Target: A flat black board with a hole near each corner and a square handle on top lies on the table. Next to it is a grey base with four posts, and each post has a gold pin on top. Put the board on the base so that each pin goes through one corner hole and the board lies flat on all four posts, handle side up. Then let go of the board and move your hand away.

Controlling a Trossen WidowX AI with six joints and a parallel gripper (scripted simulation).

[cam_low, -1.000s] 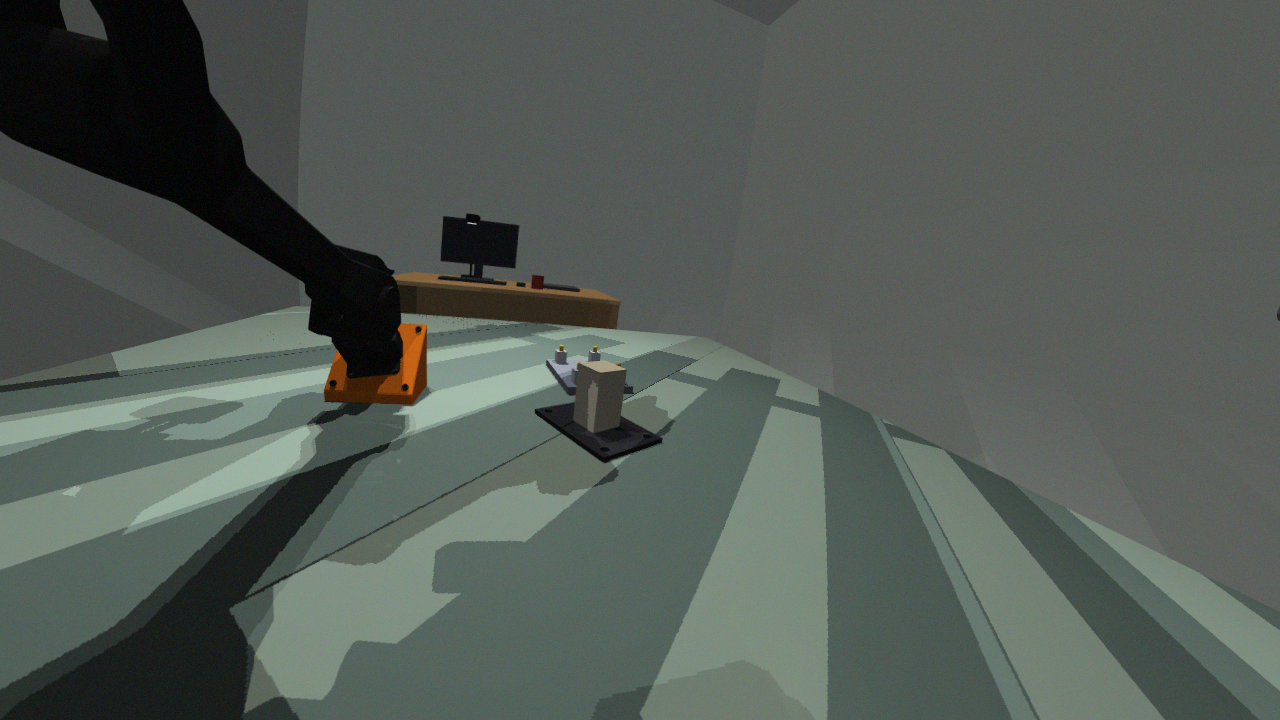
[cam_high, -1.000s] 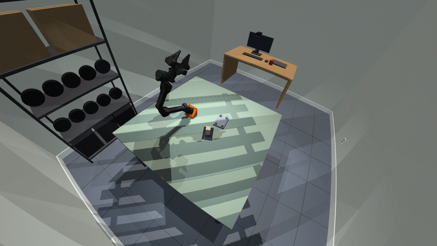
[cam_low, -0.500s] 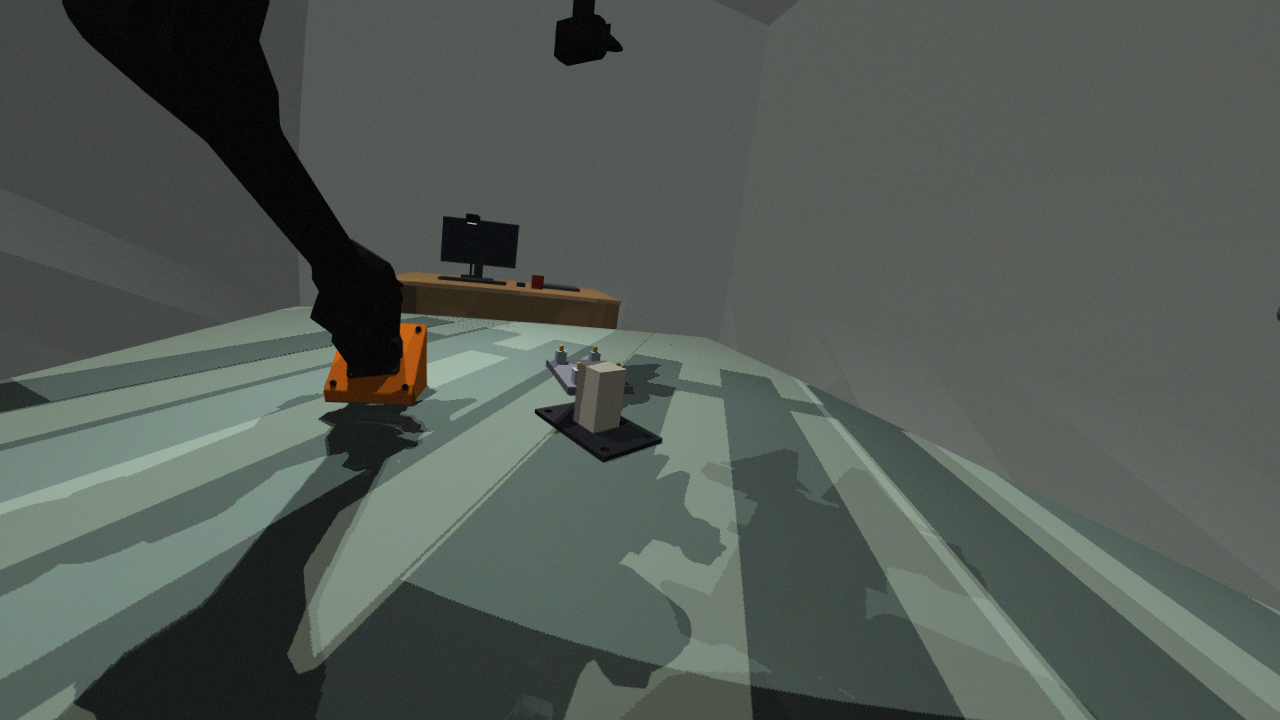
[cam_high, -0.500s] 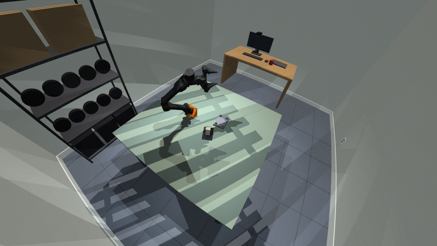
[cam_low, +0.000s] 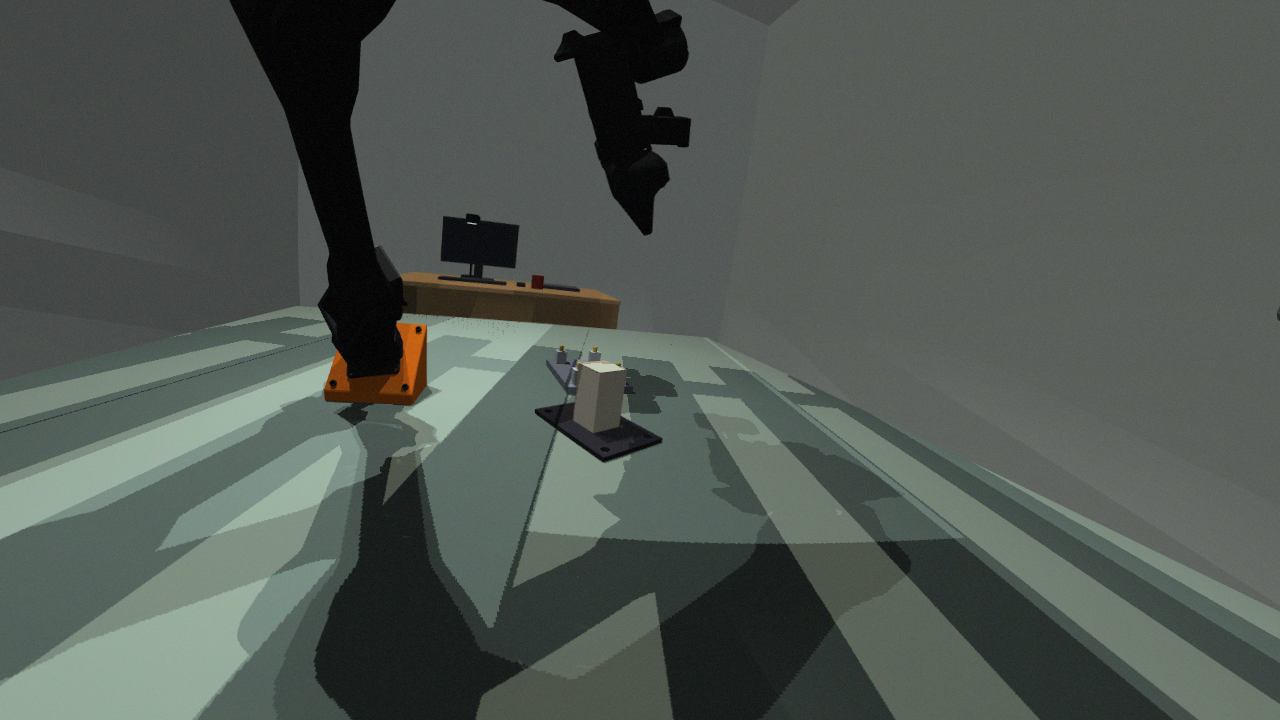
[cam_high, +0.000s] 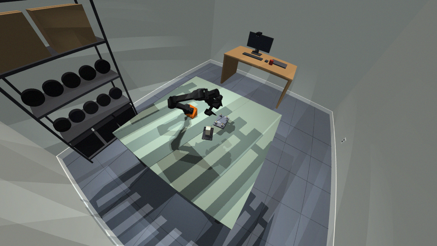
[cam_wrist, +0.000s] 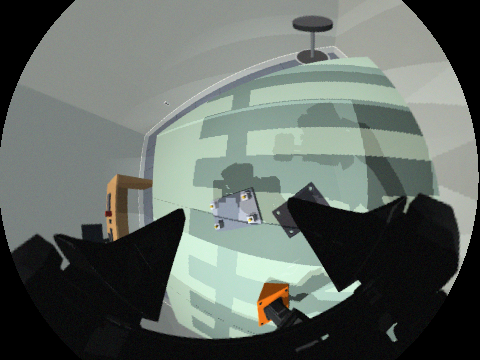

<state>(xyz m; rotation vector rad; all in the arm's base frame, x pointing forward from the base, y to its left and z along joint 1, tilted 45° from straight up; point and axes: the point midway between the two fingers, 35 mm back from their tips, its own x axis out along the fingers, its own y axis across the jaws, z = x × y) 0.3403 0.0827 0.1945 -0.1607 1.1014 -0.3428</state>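
The black board lies 5 cm behind my gripper tip, 7 cm to the right of it and 24 cm below it. The rest, counted from my gripper tip: grey base 1 cm behind, 13 cm to the left, 26 cm below.
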